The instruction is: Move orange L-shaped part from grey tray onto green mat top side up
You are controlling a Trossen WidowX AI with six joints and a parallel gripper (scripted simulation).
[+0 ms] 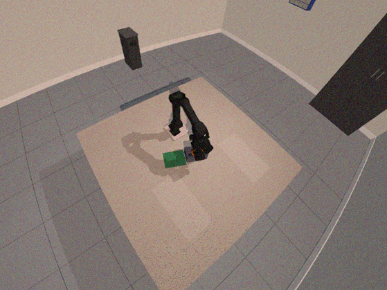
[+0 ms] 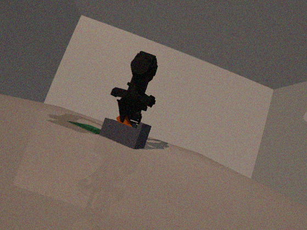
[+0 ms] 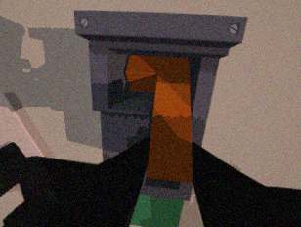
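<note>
The green mat is 12 cm to the right of my gripper tip, 8 cm below it and 8 cm behind it. From my gripper tip the other things lie so: orange l-shaped part 4 cm to the left, 3 cm below.
</note>
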